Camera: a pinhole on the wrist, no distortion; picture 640 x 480 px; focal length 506.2 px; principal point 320.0 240.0 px. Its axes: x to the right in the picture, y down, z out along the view. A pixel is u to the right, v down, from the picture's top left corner.
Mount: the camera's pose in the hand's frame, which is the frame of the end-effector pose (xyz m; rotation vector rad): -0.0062 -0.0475 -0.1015 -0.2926 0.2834 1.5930
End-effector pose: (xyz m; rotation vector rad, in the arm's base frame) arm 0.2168 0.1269 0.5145 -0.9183 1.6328 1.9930
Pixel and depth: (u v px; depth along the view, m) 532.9 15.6 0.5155
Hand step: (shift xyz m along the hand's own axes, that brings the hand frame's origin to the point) 0.2068 0.3482 0.3022
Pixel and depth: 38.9 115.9 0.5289
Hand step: 0.1280 -0.1276 0.4972
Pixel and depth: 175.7 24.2 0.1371
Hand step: 0.0519 -0.0326 0.0404
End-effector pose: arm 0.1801 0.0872 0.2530 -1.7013 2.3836 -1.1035
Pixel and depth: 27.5 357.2 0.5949
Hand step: -0.1381 -0.1618 0.5772
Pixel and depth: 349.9 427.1 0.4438
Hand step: -0.1770 0.1285 0.3040
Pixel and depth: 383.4 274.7 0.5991
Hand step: -0.0581 0.2345 0.4314
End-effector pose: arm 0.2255 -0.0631 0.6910 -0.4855 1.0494 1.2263
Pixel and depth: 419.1 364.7 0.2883
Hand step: -0.0832 0.1051 0.1478
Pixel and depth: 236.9 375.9 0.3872
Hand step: -0.1127 0.0270 0.2831
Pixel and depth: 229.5 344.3 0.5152
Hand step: -0.1154 0.0459 0.4128
